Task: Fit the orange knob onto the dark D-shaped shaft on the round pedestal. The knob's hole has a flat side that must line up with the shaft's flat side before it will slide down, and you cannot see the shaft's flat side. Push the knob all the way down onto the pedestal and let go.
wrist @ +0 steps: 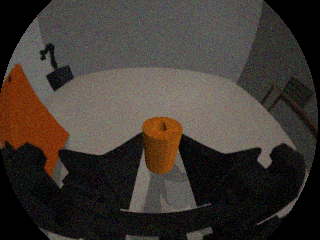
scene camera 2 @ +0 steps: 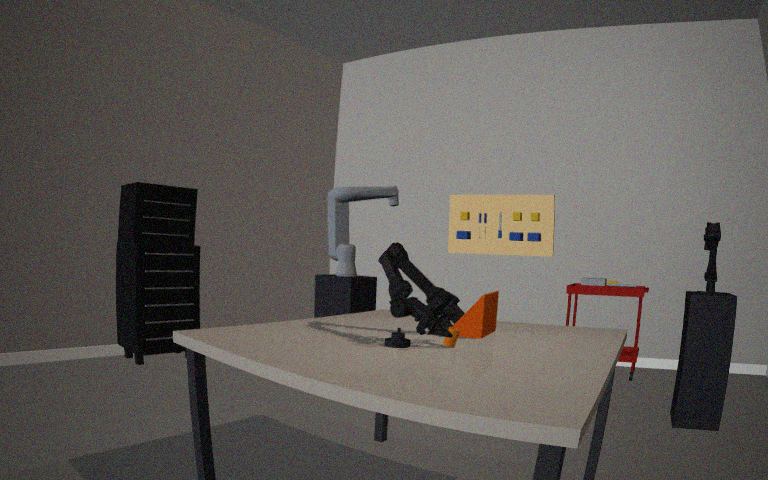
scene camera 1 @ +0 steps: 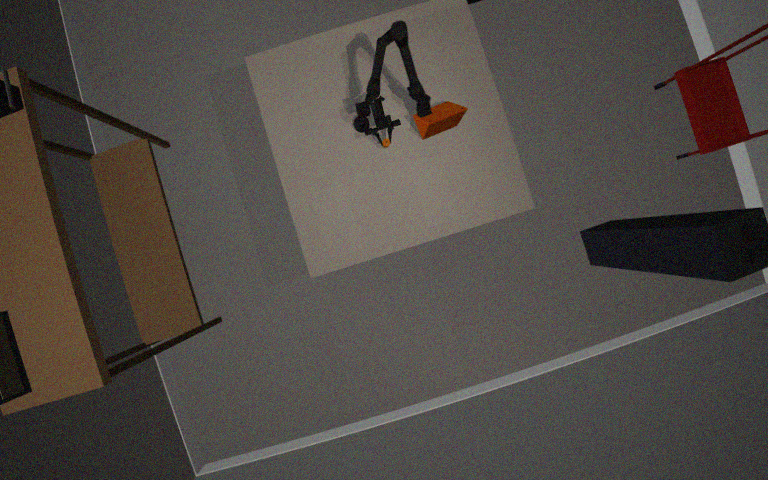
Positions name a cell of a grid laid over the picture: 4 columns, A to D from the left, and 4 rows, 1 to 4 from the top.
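Note:
The gripper (scene camera 2: C3) shares the scene with an orange knob (wrist: C3), and the wrist view shows the gripper (wrist: C3) as well.

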